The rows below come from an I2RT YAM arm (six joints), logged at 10 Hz.
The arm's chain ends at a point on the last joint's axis. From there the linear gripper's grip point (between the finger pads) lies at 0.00 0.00 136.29 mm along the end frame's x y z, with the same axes.
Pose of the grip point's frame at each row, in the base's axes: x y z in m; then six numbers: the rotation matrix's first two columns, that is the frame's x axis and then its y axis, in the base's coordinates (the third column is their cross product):
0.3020, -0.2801, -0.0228, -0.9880, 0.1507, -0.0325, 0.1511, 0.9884, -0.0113
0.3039, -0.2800, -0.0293, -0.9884, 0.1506, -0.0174, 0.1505, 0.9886, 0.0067
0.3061, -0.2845, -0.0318, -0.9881, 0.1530, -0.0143, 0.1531, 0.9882, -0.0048
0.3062, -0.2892, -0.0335, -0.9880, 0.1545, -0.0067, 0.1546, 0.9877, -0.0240
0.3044, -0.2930, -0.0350, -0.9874, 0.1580, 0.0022, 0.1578, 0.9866, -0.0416
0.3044, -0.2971, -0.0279, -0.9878, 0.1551, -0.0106, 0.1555, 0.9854, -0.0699
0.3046, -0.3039, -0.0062, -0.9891, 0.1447, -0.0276, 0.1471, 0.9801, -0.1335
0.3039, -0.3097, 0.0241, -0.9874, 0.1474, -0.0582, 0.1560, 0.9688, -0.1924
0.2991, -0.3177, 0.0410, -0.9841, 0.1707, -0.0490, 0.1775, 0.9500, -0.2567
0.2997, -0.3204, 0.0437, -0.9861, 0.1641, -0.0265, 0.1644, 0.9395, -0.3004
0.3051, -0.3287, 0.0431, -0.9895, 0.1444, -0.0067, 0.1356, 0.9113, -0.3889
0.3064, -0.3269, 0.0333, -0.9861, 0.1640, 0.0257, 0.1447, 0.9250, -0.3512
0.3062, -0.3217, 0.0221, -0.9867, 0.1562, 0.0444, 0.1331, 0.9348, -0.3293
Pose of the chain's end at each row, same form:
0.2979, -0.2779, 0.1134, -0.9880, 0.1507, -0.0325, 0.1511, 0.9884, -0.0113
0.3014, -0.2805, 0.1070, -0.9884, 0.1506, -0.0174, 0.1505, 0.9886, 0.0067
0.3043, -0.2836, 0.1045, -0.9881, 0.1530, -0.0143, 0.1531, 0.9882, -0.0048
0.3058, -0.2858, 0.1028, -0.9880, 0.1545, -0.0067, 0.1546, 0.9877, -0.0240
0.3056, -0.2874, 0.1012, -0.9874, 0.1580, 0.0022, 0.1578, 0.9866, -0.0416
0.3045, -0.2875, 0.1080, -0.9878, 0.1551, -0.0106, 0.1555, 0.9854, -0.0699
0.3035, -0.2854, 0.1288, -0.9891, 0.1447, -0.0276, 0.1471, 0.9801, -0.1335
0.3001, -0.2826, 0.1576, -0.9874, 0.1474, -0.0582, 0.1560, 0.9688, -0.1924
0.2987, -0.2821, 0.1725, -0.9841, 0.1707, -0.0490, 0.1775, 0.9500, -0.2567
0.3030, -0.2794, 0.1736, -0.9861, 0.1641, -0.0265, 0.1644, 0.9395, -0.3004
0.3119, -0.2761, 0.1687, -0.9895, 0.1444, -0.0067, 0.1356, 0.9113, -0.3889
0.3175, -0.2802, 0.1609, -0.9861, 0.1640, 0.0257, 0.1447, 0.9250, -0.3512
0.3189, -0.2782, 0.1506, -0.9867, 0.1562, 0.0444, 0.1331, 0.9348, -0.3293

